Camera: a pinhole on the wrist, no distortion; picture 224 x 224 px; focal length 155.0 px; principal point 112.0 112.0 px. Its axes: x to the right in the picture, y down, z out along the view. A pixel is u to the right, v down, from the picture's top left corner.
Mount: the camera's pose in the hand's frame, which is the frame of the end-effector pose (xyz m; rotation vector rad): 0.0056 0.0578 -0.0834 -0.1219 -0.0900 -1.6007
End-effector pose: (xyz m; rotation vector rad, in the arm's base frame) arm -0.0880 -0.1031 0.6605 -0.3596 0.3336 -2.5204
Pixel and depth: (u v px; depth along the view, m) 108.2 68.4 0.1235
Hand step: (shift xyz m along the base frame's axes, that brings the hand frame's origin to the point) 0.0730 -0.0548 0.0074
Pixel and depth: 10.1 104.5 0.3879
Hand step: 0.2648 -0.3377 0.1370
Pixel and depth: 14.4 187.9 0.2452
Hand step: 0.0546 -0.2922 0.0779
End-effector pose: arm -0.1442 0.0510 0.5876 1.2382 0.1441 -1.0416
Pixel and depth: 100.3 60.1 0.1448
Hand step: 0.0165 -0.0305 0.1091
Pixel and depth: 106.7 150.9 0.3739
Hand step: 0.0229 -0.2997 0.1246
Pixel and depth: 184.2 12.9 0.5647
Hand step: -0.4986 -0.2204 0.3275
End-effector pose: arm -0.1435 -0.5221 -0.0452 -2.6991 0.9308 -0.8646
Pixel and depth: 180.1 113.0 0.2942
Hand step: 0.1510 0.0102 -0.1702
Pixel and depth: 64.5 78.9 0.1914
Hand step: -0.0357 -0.0994 -0.1411
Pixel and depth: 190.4 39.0 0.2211
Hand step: 0.0352 0.0690 -0.1645
